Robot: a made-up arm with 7 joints. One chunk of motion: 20 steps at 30 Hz.
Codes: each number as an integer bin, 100 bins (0 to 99) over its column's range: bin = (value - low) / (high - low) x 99, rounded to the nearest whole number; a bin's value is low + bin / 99 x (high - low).
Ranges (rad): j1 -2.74..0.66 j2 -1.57..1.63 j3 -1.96..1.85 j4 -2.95..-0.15 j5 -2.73..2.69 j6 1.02..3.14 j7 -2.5..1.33
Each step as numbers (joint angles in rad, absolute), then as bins.
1 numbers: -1.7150 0.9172 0.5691 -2.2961 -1.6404 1.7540 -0.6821
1 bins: 30 77 66 23 20 34 47
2 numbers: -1.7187 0.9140 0.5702 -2.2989 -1.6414 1.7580 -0.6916
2 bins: 30 77 66 23 20 34 47
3 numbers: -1.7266 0.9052 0.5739 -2.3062 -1.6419 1.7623 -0.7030
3 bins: 30 77 66 23 20 35 46
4 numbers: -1.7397 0.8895 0.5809 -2.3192 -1.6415 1.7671 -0.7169
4 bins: 29 76 66 22 20 35 46
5 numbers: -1.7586 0.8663 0.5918 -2.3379 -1.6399 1.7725 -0.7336
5 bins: 29 75 66 22 20 35 46
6 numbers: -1.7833 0.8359 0.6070 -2.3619 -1.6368 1.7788 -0.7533
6 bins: 28 74 67 21 20 35 45
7 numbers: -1.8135 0.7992 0.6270 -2.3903 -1.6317 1.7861 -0.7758
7 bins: 27 73 67 20 20 36 45
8 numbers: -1.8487 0.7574 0.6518 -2.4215 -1.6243 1.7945 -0.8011
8 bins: 26 72 68 19 20 36 44
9 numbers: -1.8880 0.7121 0.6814 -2.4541 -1.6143 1.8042 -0.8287
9 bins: 25 71 69 18 20 37 43
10 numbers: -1.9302 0.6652 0.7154 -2.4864 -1.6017 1.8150 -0.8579
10 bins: 24 69 70 16 21 37 42
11 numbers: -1.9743 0.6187 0.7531 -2.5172 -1.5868 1.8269 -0.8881
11 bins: 22 68 70 15 21 38 42
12 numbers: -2.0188 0.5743 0.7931 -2.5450 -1.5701 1.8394 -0.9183
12 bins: 21 66 72 14 21 38 41
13 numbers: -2.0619 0.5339 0.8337 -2.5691 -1.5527 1.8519 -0.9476
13 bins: 20 65 73 13 22 39 40
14 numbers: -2.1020 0.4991 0.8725 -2.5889 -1.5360 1.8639 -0.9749
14 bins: 19 64 74 13 22 39 39
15 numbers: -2.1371 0.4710 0.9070 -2.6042 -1.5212 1.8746 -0.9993
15 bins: 18 63 74 12 22 40 39
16 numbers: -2.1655 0.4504 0.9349 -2.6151 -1.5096 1.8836 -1.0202
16 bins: 17 63 75 12 22 40 38
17 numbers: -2.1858 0.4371 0.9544 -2.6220 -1.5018 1.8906 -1.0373
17 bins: 16 62 76 12 22 41 38
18 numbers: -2.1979 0.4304 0.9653 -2.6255 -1.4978 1.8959 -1.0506
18 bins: 16 62 76 11 23 41 37
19 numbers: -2.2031 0.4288 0.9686 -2.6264 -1.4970 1.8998 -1.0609
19 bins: 16 62 76 11 23 41 37
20 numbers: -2.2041 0.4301 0.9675 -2.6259 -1.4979 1.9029 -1.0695
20 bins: 16 62 76 11 23 41 37
